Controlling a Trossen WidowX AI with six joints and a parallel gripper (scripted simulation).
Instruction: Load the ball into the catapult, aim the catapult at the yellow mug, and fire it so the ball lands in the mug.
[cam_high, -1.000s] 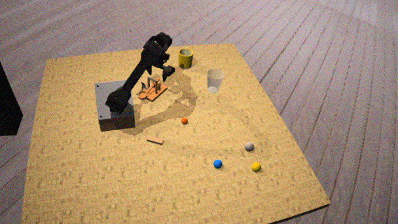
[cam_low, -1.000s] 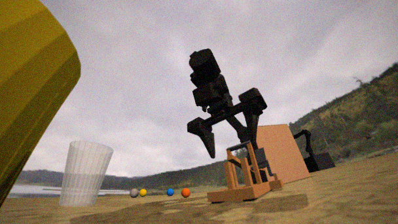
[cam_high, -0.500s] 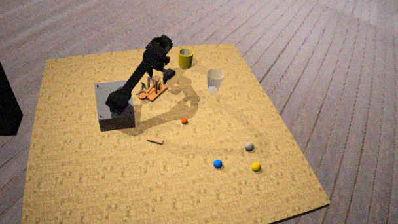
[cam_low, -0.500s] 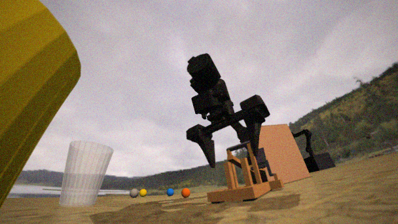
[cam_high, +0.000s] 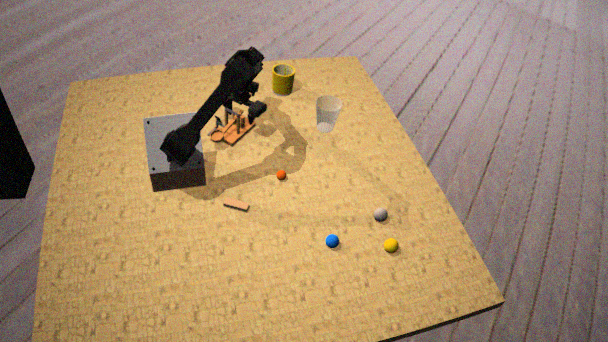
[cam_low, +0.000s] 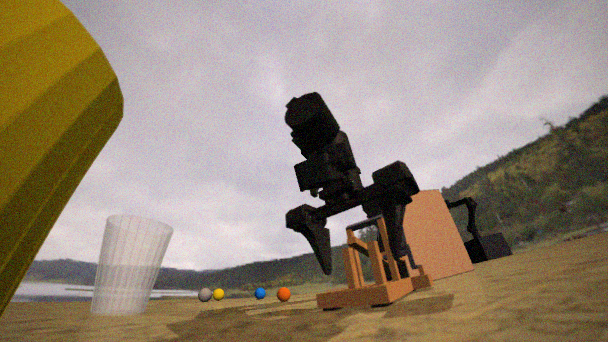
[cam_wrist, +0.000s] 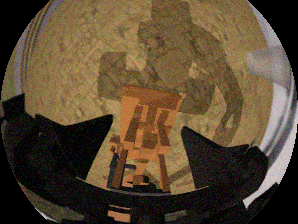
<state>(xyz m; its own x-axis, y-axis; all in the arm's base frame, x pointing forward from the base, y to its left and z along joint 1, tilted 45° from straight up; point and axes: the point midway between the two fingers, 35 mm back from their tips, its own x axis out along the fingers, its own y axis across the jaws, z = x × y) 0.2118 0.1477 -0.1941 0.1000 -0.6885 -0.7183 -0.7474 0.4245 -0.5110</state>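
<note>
My gripper tip is 11 cm short of the orange ball, 26 cm to the left of it and 2 cm above it. Round my gripper tip: wooden catapult: 6 cm behind, 5 cm to the right, 1 cm above; then yellow mug: 18 cm ahead, 22 cm to the left, 1 cm below; then clear cup: 31 cm ahead, 2 cm to the right, 1 cm below.
</note>
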